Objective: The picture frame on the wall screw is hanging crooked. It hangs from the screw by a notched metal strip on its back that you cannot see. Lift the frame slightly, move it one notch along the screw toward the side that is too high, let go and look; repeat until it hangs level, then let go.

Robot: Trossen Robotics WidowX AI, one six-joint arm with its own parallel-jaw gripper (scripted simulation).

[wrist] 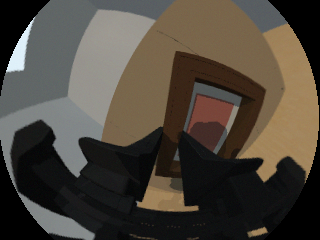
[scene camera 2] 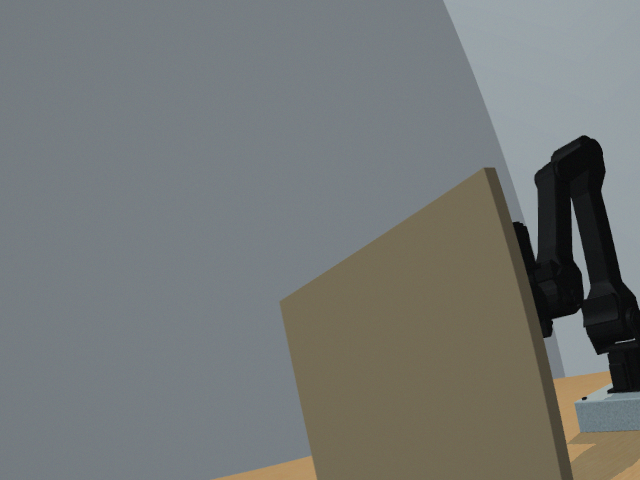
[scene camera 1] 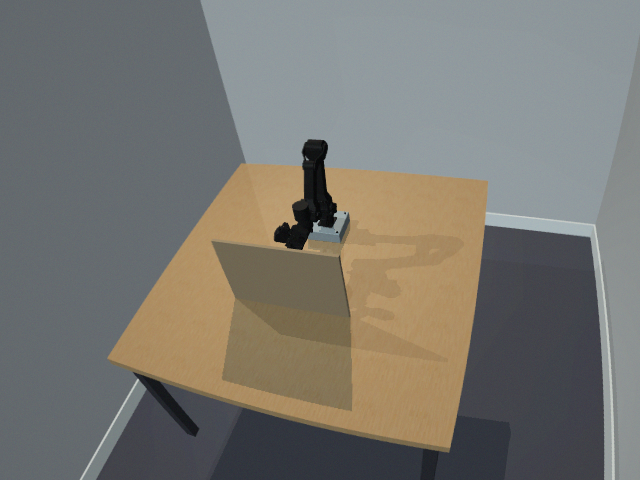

Labels:
my gripper: holds a picture frame [wrist: 216, 105]

